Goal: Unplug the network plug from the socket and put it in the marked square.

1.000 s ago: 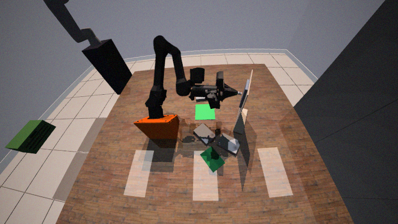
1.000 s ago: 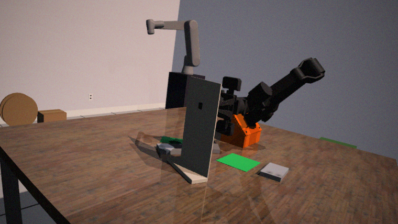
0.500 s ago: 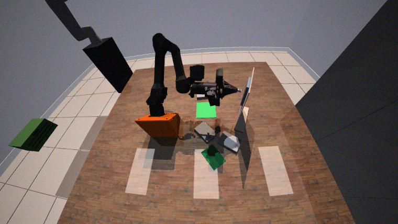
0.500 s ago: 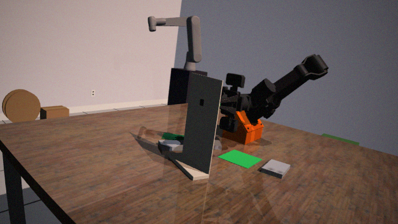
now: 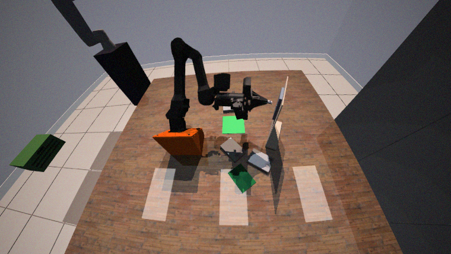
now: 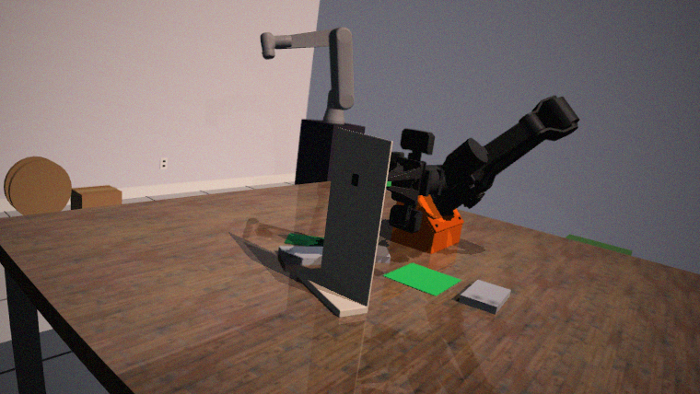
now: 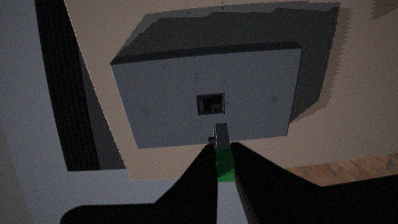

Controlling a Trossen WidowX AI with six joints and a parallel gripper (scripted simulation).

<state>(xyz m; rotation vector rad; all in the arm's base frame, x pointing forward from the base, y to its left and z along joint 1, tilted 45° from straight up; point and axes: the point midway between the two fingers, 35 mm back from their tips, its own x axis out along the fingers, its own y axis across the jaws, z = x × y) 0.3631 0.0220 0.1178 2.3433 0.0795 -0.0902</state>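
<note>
My gripper tip is now 14 cm past the green marked square, 3 cm to the right of it and 20 cm above it. The rest, counted from my gripper tip: dark green tile 9 cm behind, 25 cm to the right, 20 cm below; grey network plug right at my gripper tip; grey upright panel 5 cm ahead, 2 cm to the right, 7 cm below.
</note>
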